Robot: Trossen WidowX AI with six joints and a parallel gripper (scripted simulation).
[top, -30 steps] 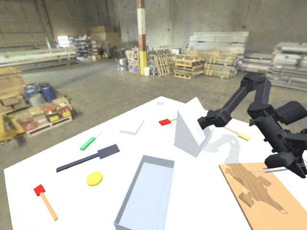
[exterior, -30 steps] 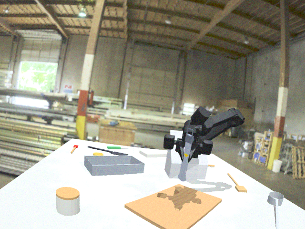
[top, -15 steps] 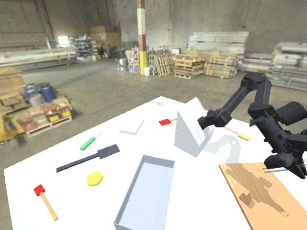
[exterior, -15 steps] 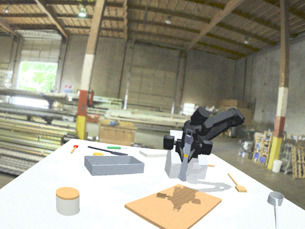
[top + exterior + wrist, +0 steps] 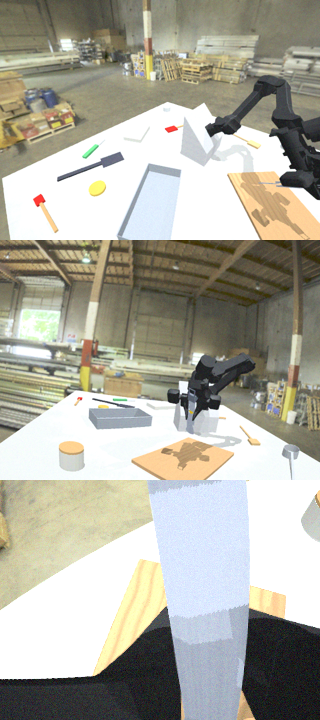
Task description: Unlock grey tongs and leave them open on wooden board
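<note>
Right now my gripper tip is 18 cm above the wooden board, 5 cm to the left of it and 4 cm past it. Also, from my gripper tip: black spatula: 78 cm to the right, 33 cm ahead, 18 cm below; lidded canister: 37 cm ahead, 15 cm below, 7 cm to the left; grey roasting tin: 41 cm to the right, 26 cm ahead, 16 cm below.
</note>
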